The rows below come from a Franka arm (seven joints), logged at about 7 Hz.
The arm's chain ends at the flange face. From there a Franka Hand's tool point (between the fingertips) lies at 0.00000 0.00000 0.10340 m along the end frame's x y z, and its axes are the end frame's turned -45 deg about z.
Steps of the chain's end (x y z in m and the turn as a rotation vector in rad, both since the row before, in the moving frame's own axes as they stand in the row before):
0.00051, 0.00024, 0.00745, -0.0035, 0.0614, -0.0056
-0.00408, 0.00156, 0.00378, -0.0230, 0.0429, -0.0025
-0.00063, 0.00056, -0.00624, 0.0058, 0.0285, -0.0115
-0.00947, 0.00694, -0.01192, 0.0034, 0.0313, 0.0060
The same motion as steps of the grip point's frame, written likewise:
0.00443, 0.00526, 0.00725, -0.0459, 0.0409, -0.0056
-0.00253, 0.00303, 0.00366, -0.0466, 0.0141, -0.0025
0.00168, 0.00160, -0.00628, -0.0161, 0.0243, -0.0115
-0.00907, 0.00026, -0.01197, -0.0197, 0.0245, 0.0060

